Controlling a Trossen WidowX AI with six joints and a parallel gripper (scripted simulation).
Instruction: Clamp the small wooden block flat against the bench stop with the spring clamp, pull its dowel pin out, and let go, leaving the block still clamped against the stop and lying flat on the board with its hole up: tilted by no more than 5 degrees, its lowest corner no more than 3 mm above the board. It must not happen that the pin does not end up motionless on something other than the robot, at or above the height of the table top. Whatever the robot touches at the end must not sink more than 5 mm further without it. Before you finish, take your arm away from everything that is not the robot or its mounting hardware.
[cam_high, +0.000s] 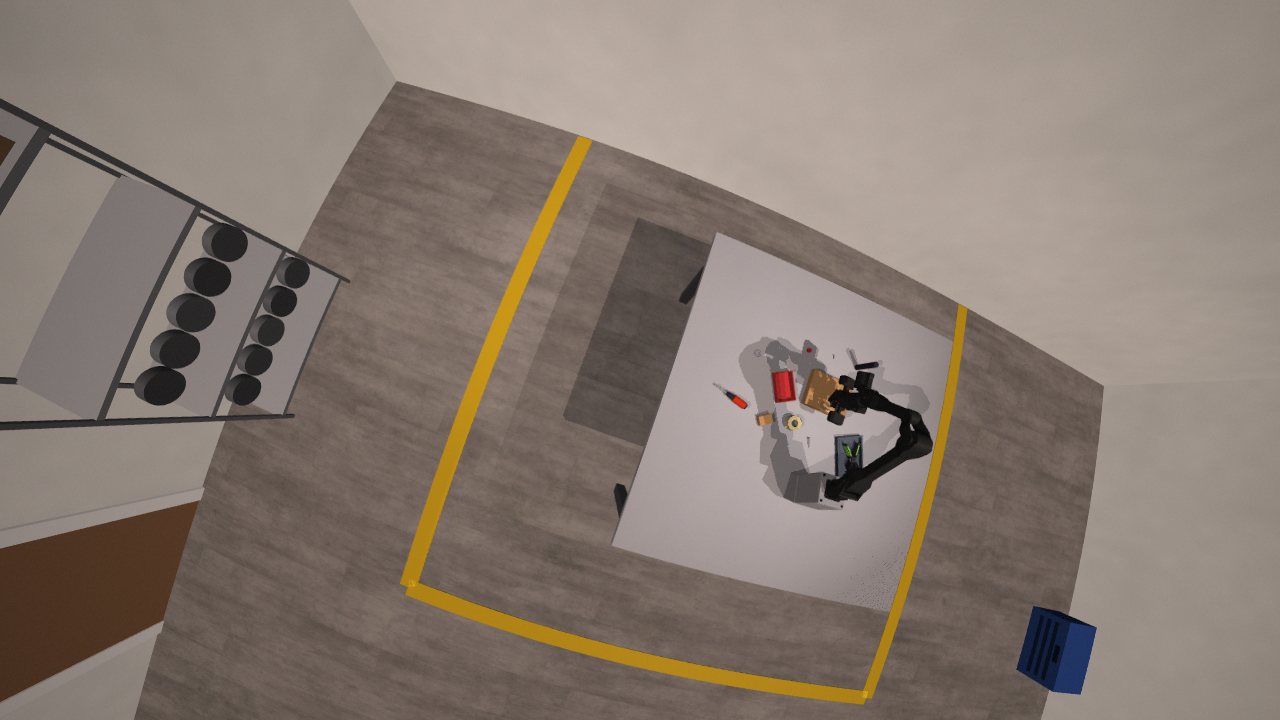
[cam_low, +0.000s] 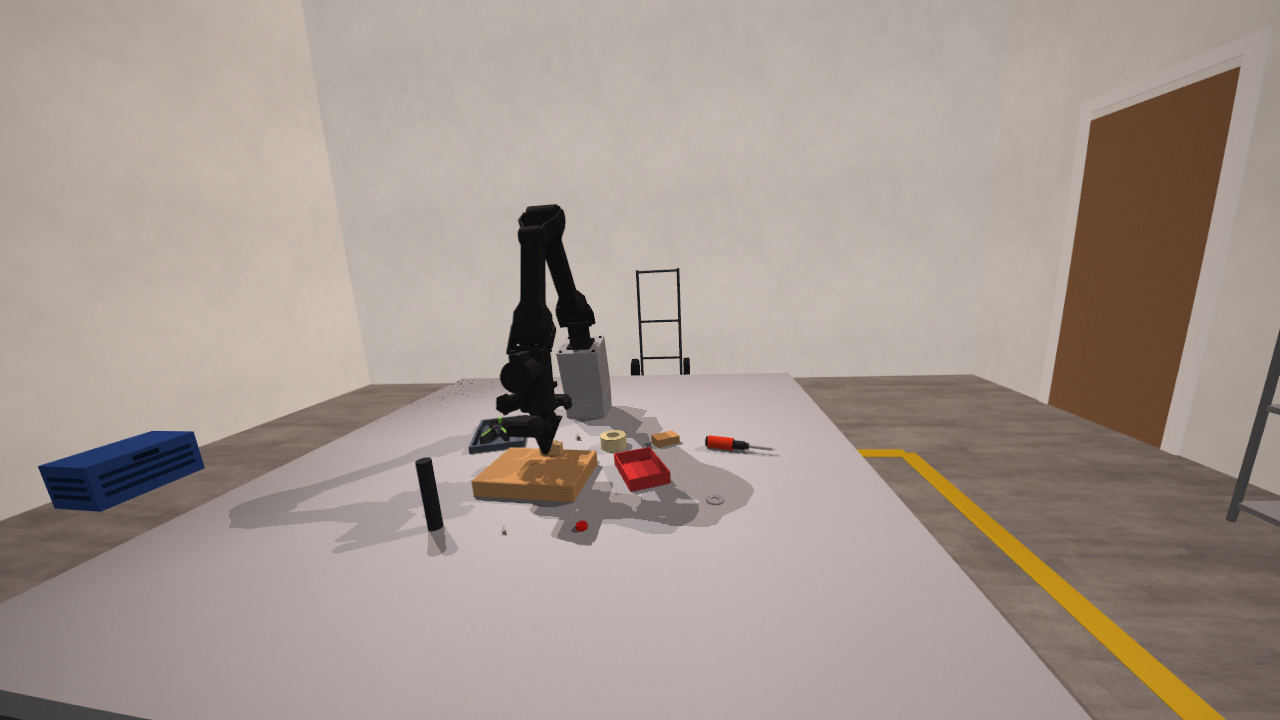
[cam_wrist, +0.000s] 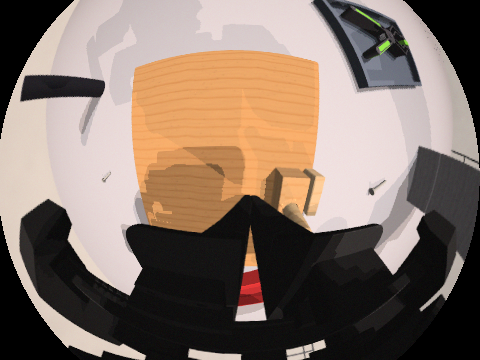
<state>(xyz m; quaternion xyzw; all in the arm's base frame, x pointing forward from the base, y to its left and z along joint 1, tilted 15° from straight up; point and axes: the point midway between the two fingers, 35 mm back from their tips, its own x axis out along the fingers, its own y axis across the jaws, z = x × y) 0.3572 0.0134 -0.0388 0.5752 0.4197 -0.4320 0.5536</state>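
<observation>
Right now my hand is 3 cm past the dowel pin and 2 cm above it. Round my hand: bench stop: 4 cm below, 4 cm behind, 1 cm to the right; then wooden board: 6 cm below, 3 cm ahead, 1 cm to the right; then small wooden block: 4 cm below, 3 cm behind.
</observation>
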